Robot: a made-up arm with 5 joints.
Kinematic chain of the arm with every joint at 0, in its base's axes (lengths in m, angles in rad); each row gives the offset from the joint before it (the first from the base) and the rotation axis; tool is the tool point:
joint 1: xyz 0 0 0.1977 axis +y
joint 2: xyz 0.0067 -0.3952 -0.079 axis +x
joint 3: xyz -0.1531 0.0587 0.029 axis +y
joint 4: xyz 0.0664 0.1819 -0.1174 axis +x
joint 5: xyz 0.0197 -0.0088 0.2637 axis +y
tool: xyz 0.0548 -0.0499 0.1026
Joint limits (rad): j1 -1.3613..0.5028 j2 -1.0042..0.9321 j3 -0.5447..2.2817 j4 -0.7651..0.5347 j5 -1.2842..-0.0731
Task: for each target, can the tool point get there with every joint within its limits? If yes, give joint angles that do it. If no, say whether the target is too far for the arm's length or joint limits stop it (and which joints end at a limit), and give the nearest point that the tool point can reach.
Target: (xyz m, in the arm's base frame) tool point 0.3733 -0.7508 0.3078
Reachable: no: joint limits stop it (at a limit: joint 1, joint 2, joint 5) | nearest point 0.2806 -0.4938 0.1488 | short by 0.316 m
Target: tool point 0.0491 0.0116 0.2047
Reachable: yes | joints -0.5014 -0.2279 0.8593 -0.5499 -0.9663
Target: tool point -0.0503 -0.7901 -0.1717
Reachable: no: joint limits stop it (at a limit: joint 2, joint 3, joint 5) | nearest point -0.0384 -0.5302 -0.0843 | short by 0.274 m
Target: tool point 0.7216 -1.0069 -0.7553
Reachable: no: too far | nearest point 0.3180 -0.3740 -0.2223 | short by 0.921 m
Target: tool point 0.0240 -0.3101 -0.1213
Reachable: yes | joints 0.1617 -0.5689 1.8477 -0.0390 -0.2721
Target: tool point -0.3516 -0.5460 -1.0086
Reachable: no: too far | nearest point -0.1608 -0.3166 -0.3541 | short by 0.719 m
